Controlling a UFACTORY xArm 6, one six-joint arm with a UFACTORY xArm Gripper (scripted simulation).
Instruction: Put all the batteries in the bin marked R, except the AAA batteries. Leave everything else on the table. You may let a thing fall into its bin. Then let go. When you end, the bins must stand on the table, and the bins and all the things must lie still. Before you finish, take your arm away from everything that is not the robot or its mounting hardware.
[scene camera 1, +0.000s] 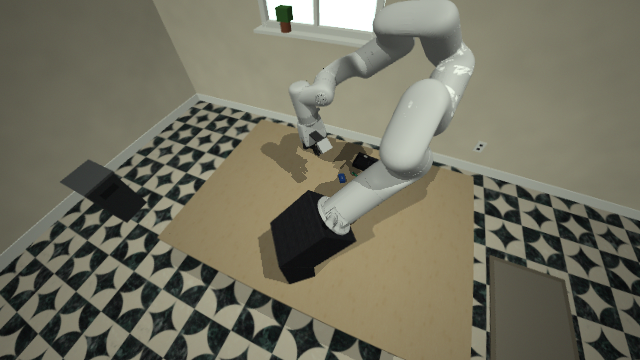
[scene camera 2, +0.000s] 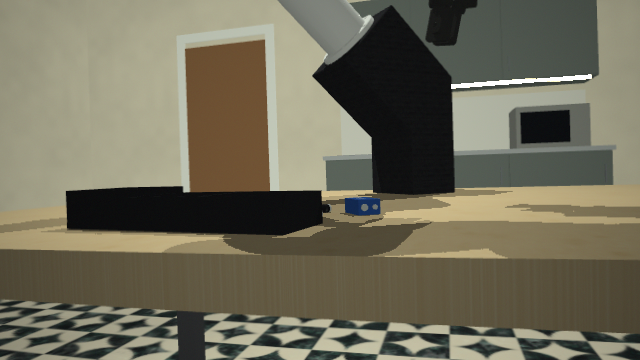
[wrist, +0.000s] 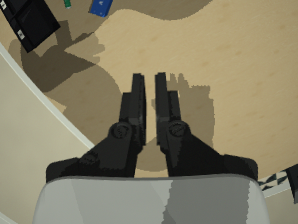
Scene:
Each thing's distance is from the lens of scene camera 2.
low black bin (scene camera 2: 156, 209): 46 cm

